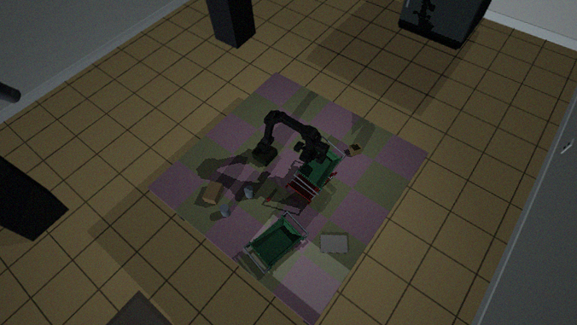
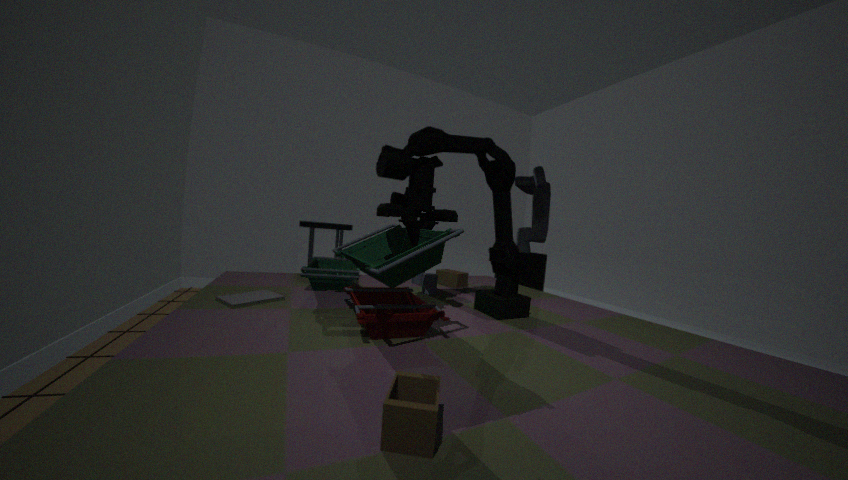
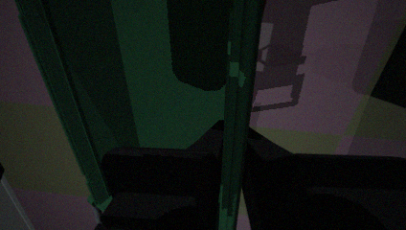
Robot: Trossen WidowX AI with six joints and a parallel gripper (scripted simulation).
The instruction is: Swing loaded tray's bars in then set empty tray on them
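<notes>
Right now my gripper tip is 70 mm short of the green tray. Round my gripper tip: tan open box: 320 mm to the left, 170 mm below, 150 mm ahead.
</notes>
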